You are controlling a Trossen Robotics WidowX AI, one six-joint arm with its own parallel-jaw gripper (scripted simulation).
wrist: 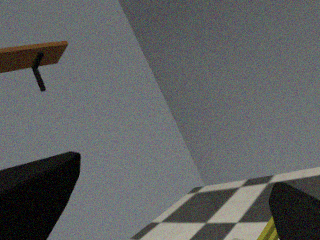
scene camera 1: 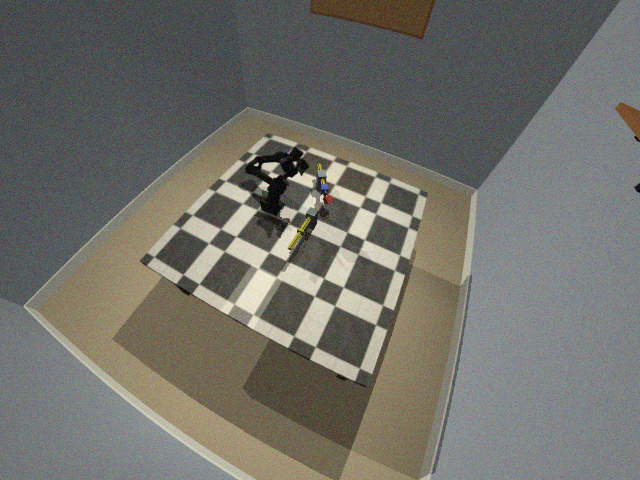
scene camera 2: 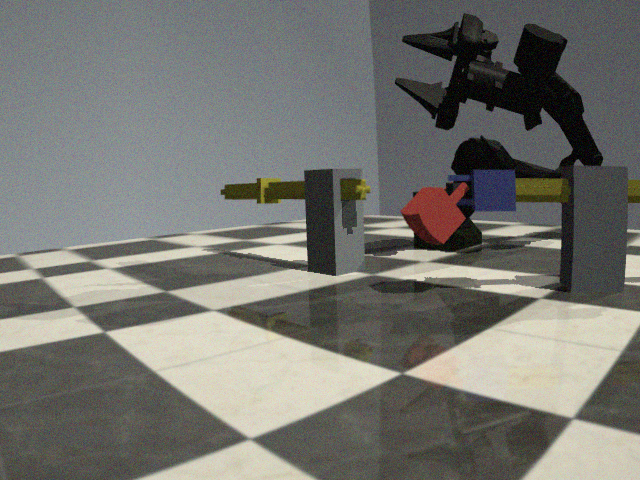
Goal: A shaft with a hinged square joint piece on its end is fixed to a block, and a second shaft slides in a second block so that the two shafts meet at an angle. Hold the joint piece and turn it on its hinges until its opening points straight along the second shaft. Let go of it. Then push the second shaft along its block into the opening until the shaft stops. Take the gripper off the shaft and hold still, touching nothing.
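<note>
There's a red square joint piece (scene camera 2: 432, 214) here. As for my gripper (scene camera 2: 398, 60), which you'd also find in the wrist view (wrist: 178, 179), it's open and holding nothing.
</note>
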